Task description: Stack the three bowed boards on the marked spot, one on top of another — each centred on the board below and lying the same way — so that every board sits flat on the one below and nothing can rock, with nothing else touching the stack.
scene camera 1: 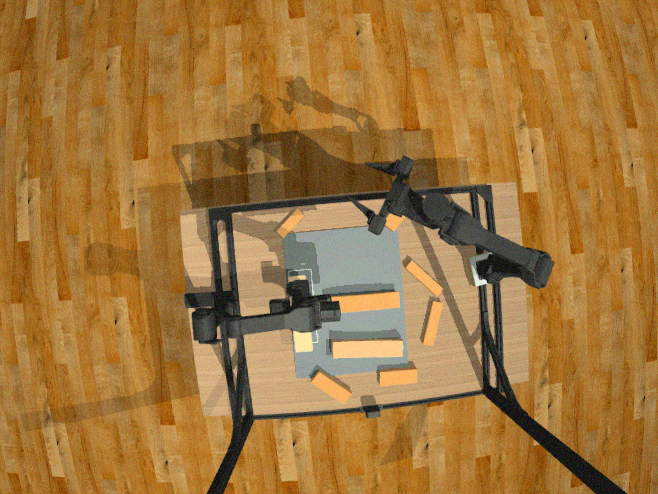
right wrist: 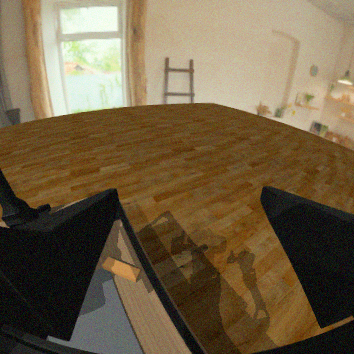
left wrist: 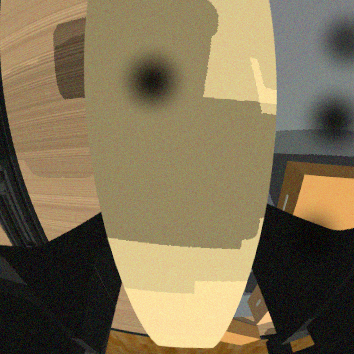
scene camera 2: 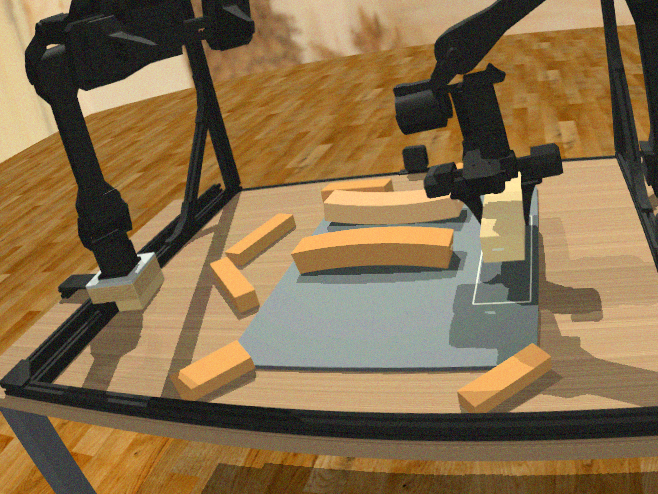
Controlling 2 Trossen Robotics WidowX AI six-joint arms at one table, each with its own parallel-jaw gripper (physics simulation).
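Places are measured from the left arm's base along level axes (x ahead, y left, z up), in centimetres.
Pixels of known places: left gripper, fingertip midpoint: (left wrist: pixel 182 199); right gripper, fingertip midpoint: (scene camera 1: pixel 357 180) (right wrist: pixel 190 194) (scene camera 2: pixel 207 38); left arm's base at its link origin: (scene camera 1: pixel 226 305); right arm's base at its link origin: (scene camera 1: pixel 485 268) (scene camera 2: pixel 119 268).
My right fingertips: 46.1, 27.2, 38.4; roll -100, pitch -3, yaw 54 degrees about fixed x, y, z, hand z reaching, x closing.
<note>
For each thing: its top centre in the pictures, then the offset to it from my right fingertips, as dx, dy, dz. "spot": a spot on its surface instead. Level surfaces: height alone.
- pale yellow bowed board at its top centre: (left wrist: pixel 181 304) (scene camera 2: pixel 504 189) (scene camera 1: pixel 300 315) -21.1, -33.1, -30.1
- white marked outline at a spot on its surface: (scene camera 2: pixel 502 303) spot: -19.6, -19.4, -39.8
- lighter orange board at its top centre: (scene camera 2: pixel 391 192) (scene camera 1: pixel 367 349) -1.7, -49.1, -35.2
- grey-blue mat at its surface level: dz -39.8
My left gripper (scene camera 1: pixel 304 308) (scene camera 2: pixel 502 212) (left wrist: pixel 182 199) is shut on a pale yellow bowed board (scene camera 1: pixel 303 341) (scene camera 2: pixel 502 239) (left wrist: pixel 180 175), held level-looking above the white marked outline (scene camera 1: pixel 311 276) (scene camera 2: pixel 502 303); in scene camera 1 the board's lower end reaches past the outline. One orange board (scene camera 1: pixel 370 301) (scene camera 2: pixel 372 247) lies on the mat with its middle arched up. A lighter orange board (scene camera 1: pixel 366 348) (scene camera 2: pixel 393 207) lies roughly parallel, its middle bowed down. Both lie crosswise to the held board. My right gripper (scene camera 1: pixel 358 182) (right wrist: pixel 190 194) is open and empty, beyond the table's upper edge.
The boards lie on a grey-blue mat (scene camera 1: pixel 356 260) (scene camera 2: pixel 361 324). Several short orange blocks surround it, including one (scene camera 1: pixel 290 223) (scene camera 2: pixel 504 377) by a mat corner, one (scene camera 1: pixel 423 276) (scene camera 2: pixel 260 239) and one (scene camera 1: pixel 432 322) (scene camera 2: pixel 233 285). A black frame (scene camera 1: pixel 318 414) (scene camera 2: pixel 329 422) borders the table.
</note>
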